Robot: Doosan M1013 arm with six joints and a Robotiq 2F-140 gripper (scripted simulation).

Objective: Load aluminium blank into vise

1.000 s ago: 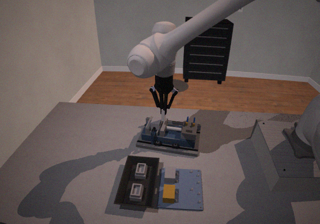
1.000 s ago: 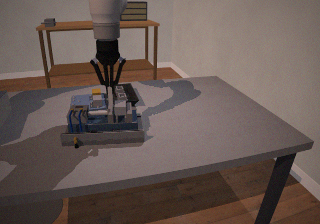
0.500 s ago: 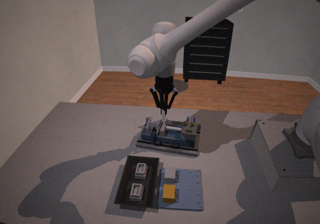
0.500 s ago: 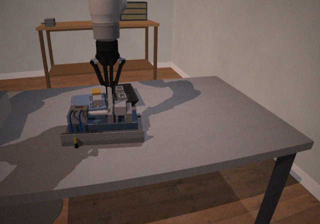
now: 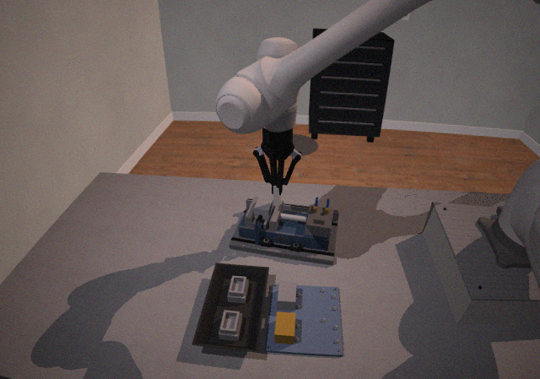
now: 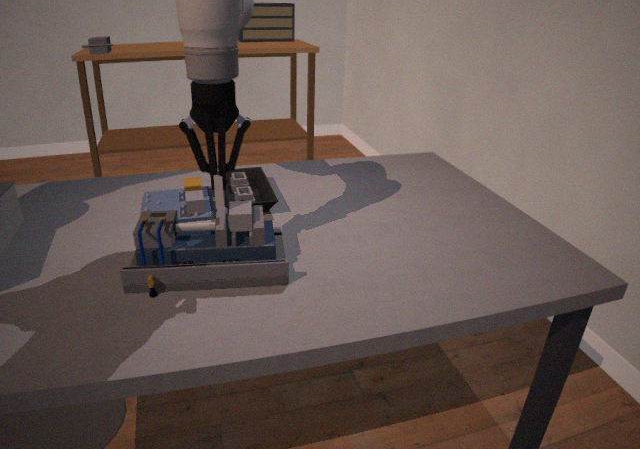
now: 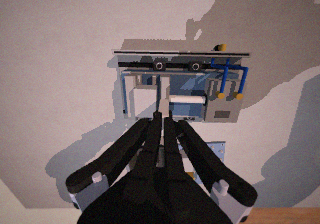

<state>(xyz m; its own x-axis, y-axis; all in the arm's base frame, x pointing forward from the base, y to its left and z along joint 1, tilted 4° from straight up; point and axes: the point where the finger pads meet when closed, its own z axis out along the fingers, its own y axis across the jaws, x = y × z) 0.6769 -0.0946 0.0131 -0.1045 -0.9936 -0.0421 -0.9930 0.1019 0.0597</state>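
Now: the blue vise 30 mm behind my hand and 120 mm below it. Also, from my hand: brass blank 60 mm behind, 330 mm to the left, 130 mm below; then aluminium blank 50 mm behind, 240 mm to the left, 130 mm below; then infeed plate 100 mm behind, 290 mm to the left, 150 mm below.
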